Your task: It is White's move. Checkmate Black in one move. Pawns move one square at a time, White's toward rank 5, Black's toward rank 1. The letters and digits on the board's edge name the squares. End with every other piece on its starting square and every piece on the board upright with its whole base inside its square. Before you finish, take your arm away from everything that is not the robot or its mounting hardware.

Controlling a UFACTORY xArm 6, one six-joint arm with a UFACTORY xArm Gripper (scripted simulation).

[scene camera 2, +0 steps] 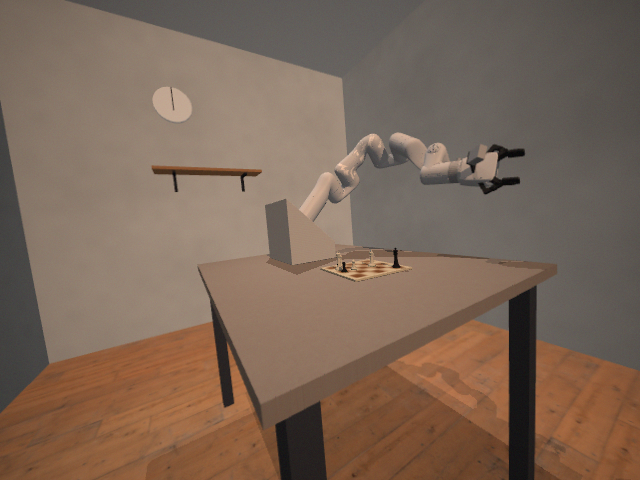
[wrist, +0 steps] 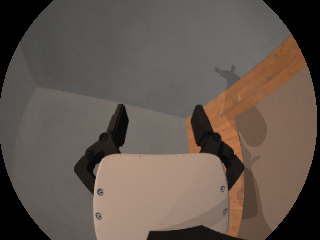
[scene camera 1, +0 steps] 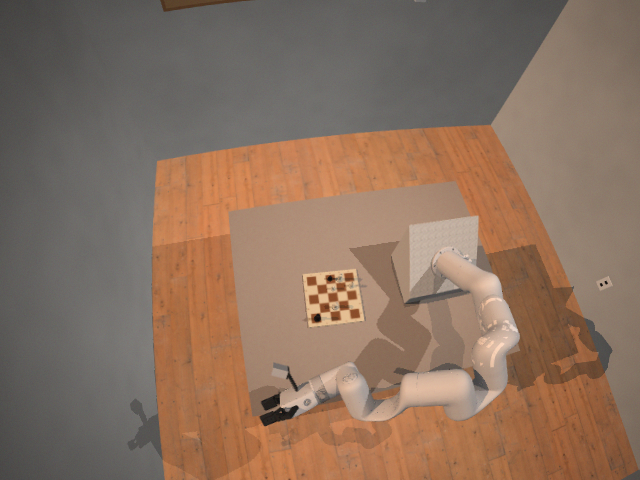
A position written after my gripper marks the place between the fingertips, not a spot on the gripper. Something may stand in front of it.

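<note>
Brown-and-cream chessboard [scene camera 1: 319, 298], [scene camera 2: 363, 271]: visible; in the wrist view the chessboard is out of frame. My gripper [scene camera 2: 522, 166], [scene camera 1: 262, 413]: visible.
</note>
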